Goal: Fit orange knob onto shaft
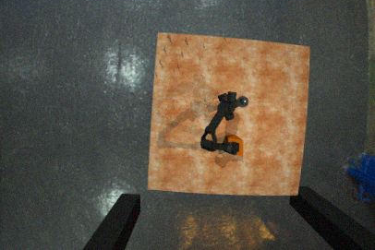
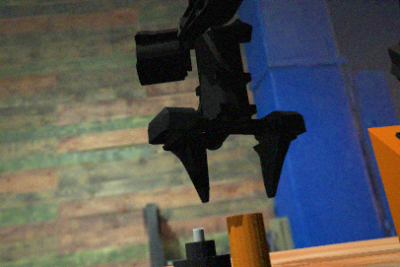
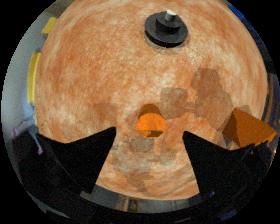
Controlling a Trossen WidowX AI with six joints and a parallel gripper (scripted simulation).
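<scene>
Right now my gripper tip is 3 cm above the orange knob. Round my gripper tip: dark round pedestal 4 cm ahead, 17 cm to the right, 5 cm below.
</scene>
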